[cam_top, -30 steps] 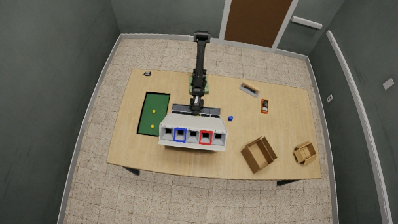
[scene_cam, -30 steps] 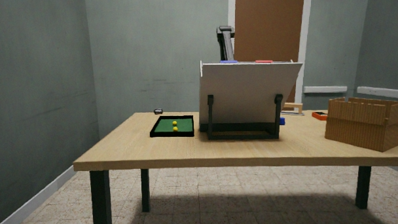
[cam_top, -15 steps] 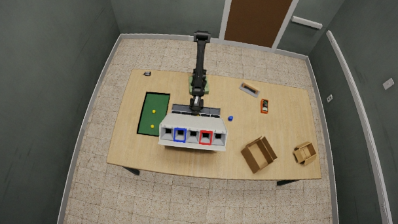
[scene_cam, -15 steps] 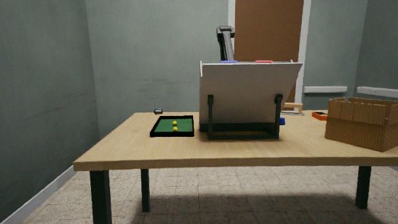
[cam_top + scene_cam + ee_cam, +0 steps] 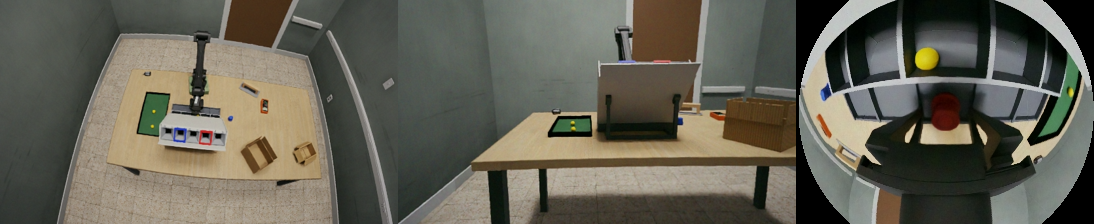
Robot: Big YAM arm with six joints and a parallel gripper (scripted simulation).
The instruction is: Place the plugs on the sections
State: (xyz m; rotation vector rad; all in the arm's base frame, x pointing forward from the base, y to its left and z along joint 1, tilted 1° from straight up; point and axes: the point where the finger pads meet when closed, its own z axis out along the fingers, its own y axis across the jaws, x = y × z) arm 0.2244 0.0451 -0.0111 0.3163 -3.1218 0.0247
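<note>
Right now my hand is 140 mm short of the green marble tray, 310 mm to the left of it and 30 mm above it. Also, from my hand: cardboard box 260 mm ahead, 540 mm to the left, 40 mm above; dark object 210 mm behind, 530 mm to the right, 20 mm below; white cover 190 mm ahead, 40 mm to the left, 170 mm above.
</note>
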